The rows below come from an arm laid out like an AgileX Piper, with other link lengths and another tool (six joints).
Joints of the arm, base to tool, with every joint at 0 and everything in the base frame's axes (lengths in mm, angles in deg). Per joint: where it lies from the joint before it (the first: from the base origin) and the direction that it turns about. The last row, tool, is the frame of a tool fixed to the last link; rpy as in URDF.
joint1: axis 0 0 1 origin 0.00 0.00 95.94
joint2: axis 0 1 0 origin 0.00 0.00 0.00
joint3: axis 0 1 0 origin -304.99 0.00 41.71
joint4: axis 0.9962 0 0.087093 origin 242.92 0.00 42.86
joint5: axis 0 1 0 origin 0.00 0.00 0.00
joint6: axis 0.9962 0 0.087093 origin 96.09 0.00 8.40
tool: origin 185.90 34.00 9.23 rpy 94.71 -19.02 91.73
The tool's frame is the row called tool.
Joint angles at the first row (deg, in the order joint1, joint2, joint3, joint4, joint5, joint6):
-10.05 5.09 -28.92 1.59 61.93 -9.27
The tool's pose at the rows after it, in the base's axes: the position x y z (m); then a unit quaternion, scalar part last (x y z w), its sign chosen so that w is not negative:
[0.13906 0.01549 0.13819 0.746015 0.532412 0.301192 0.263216]
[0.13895 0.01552 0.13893 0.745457 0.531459 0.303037 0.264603]
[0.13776 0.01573 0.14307 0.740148 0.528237 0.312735 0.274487]
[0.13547 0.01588 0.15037 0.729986 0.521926 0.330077 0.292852]
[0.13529 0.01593 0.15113 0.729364 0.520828 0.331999 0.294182]
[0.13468 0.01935 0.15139 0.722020 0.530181 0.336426 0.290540]
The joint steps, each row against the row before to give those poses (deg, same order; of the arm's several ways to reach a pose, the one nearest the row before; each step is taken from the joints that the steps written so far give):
0.00 0.00 0.00 0.00 0.00 0.15
0.00 -0.27 0.00 0.00 -0.02 0.08
0.00 -1.69 0.00 0.00 -0.05 0.00
0.00 -3.10 0.07 -0.06 -0.17 0.00
0.00 -0.27 0.00 0.00 -0.02 0.08
1.57 -0.12 0.00 -0.06 0.00 0.05

